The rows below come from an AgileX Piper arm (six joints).
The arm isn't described. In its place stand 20 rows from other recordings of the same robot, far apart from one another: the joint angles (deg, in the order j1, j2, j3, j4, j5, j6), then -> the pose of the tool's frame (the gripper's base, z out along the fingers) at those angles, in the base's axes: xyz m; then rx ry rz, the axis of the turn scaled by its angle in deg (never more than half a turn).
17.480, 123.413, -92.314, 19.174, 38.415, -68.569 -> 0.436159 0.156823 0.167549 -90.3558 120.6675 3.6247
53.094, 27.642, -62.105, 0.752, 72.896, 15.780 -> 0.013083 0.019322 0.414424 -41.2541 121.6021 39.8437
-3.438, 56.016, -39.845, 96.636, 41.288, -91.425 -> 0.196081 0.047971 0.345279 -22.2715 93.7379 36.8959
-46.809, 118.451, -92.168, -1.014, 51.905, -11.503 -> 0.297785 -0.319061 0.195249 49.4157 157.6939 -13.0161
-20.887, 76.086, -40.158, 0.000, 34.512, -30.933 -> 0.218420 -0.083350 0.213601 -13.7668 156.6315 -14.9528
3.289, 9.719, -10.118, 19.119, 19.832, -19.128 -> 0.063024 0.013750 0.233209 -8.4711 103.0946 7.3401
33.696, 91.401, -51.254, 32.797, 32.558, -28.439 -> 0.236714 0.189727 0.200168 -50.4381 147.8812 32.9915
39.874, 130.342, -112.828, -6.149, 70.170, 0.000 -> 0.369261 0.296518 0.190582 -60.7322 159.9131 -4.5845
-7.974, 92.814, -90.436, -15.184, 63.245, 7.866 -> 0.340122 -0.069134 0.360114 16.3324 148.6544 -20.1793
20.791, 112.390, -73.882, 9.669, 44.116, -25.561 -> 0.355663 0.146420 0.161156 -57.3186 156.9223 10.1576
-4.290, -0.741, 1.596, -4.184, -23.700, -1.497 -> 0.046174 -0.000788 0.240398 -2.0779 62.2468 -7.7416
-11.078, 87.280, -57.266, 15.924, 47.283, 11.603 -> 0.288556 -0.037806 0.236429 44.0880 155.2786 19.0276
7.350, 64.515, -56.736, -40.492, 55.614, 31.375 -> 0.217915 -0.021059 0.344785 11.8766 134.4676 -33.3593
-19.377, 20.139, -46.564, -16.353, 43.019, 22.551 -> 0.030530 -0.029267 0.389818 33.6607 94.9167 -16.2139
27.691, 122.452, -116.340, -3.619, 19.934, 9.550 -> 0.461512 0.239995 0.325056 -20.1261 110.2195 21.2504
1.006, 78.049, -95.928, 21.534, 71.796, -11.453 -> 0.258638 0.036277 0.461970 -15.8604 134.9382 22.8182
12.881, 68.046, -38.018, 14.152, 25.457, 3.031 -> 0.217339 0.059512 0.244052 0.9454 141.2450 20.0301
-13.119, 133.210, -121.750, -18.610, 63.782, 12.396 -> 0.485290 -0.139851 0.214602 27.7532 156.1450 -25.4561
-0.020, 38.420, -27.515, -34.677, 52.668, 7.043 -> 0.103175 -0.041204 0.259931 -8.1621 142.2975 -40.1515
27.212, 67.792, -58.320, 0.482, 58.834, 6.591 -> 0.196763 0.101911 0.320098 -27.4002 151.7563 11.2427
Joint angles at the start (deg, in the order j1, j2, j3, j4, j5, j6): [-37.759 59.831 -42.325 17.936 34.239 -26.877]
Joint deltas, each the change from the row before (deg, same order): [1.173 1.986 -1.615 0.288 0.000 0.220]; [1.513 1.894 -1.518 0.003 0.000 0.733]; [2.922 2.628 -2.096 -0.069 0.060 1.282]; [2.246 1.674 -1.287 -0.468 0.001 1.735]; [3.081 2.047 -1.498 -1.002 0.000 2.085]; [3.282 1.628 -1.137 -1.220 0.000 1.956]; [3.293 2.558 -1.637 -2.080 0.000 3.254]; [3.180 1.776 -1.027 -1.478 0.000 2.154]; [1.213 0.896 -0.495 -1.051 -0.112 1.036]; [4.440 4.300 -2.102 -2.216 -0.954 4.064]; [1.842 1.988 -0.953 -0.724 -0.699 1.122]
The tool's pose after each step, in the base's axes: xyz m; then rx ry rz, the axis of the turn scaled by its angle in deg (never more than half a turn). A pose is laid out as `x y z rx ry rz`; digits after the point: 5 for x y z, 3 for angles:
0.18017 -0.11380 0.29151 24.699 133.086 -11.413
0.18985 -0.11373 0.29261 23.885 133.499 -10.147
0.20509 -0.11003 0.29351 22.044 134.252 -7.914
0.21538 -0.10590 0.29345 21.212 134.791 -6.304
0.22824 -0.09891 0.29255 19.465 135.757 -4.630
0.23945 -0.08941 0.29122 17.129 136.782 -3.222
0.25350 -0.08086 0.28789 15.760 138.254 -2.029
0.26403 -0.07000 0.28472 13.556 139.483 -0.944
0.26871 -0.06631 0.28298 12.617 140.036 -0.973
0.28975 -0.05086 0.27320 10.778 141.759 0.552
0.29925 -0.04364 0.26839 9.446 142.291 1.037

